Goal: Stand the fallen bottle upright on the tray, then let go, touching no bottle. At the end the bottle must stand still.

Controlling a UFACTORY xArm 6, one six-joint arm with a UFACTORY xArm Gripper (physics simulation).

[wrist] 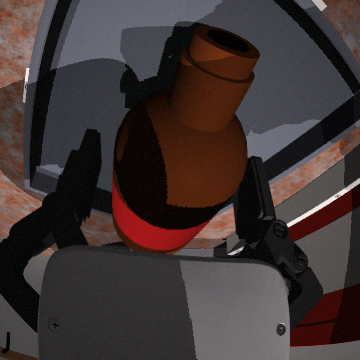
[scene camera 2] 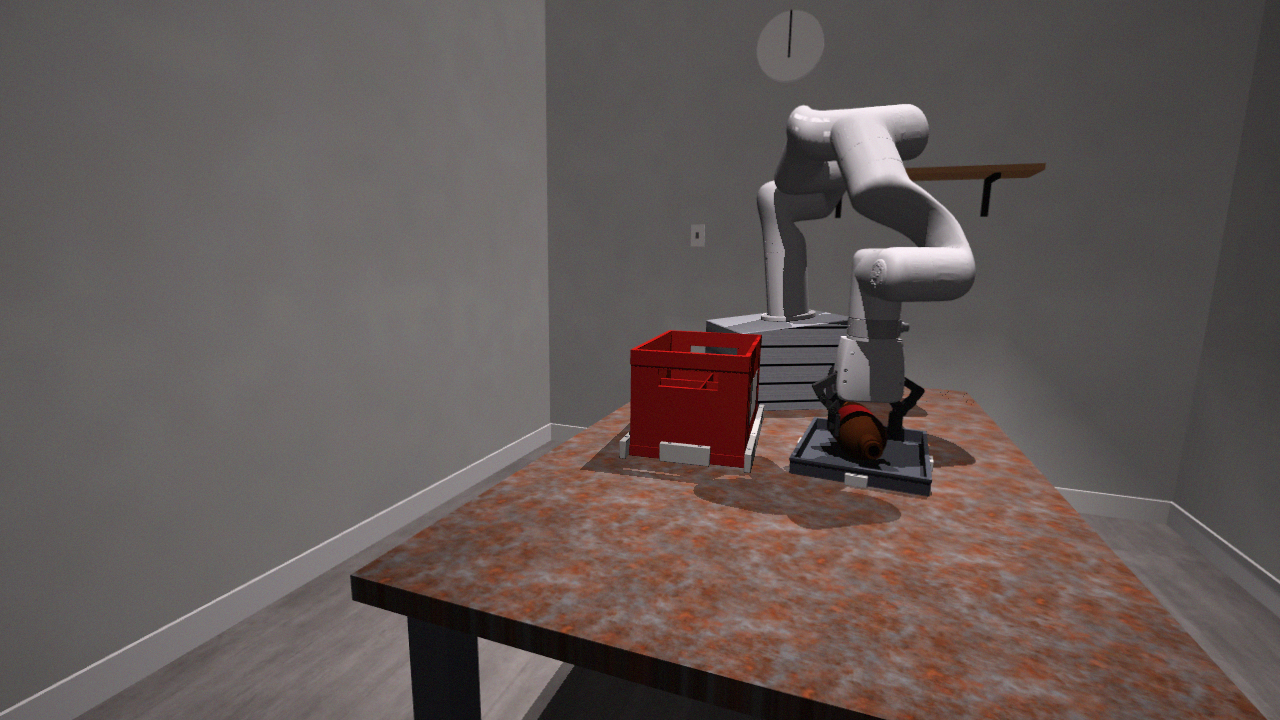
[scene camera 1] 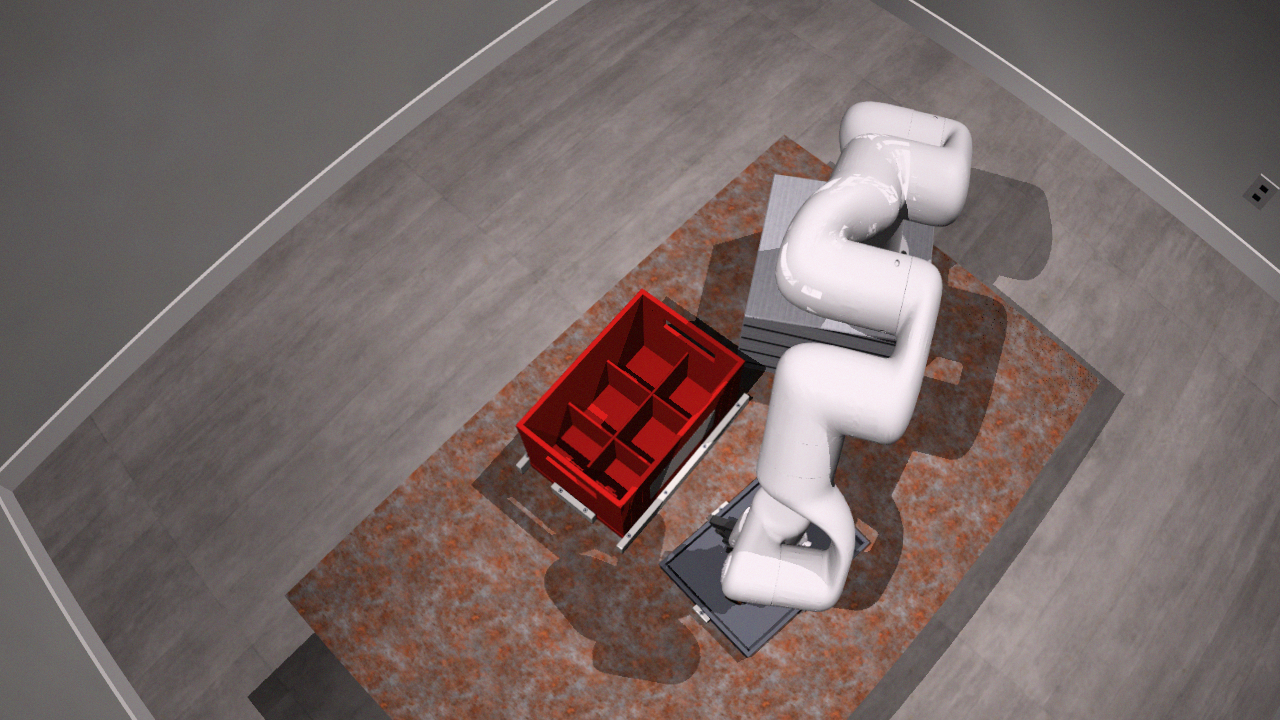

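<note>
The brown bottle with a red band lies on its side in the dark grey tray, its open neck toward scene camera 2. The arm hides it in scene camera 1. My gripper is open and low over the tray, pointing down. In the wrist view its fingers stand on either side of the bottle's body, with a gap on the left; the right finger looks very close to the bottle, and I cannot tell whether it touches. The banded lower end is partly hidden by the gripper body.
A red crate with divided compartments stands beside the tray, with white strips along its base. Small white blocks sit at the tray's edges. The grey slatted robot base stands behind.
</note>
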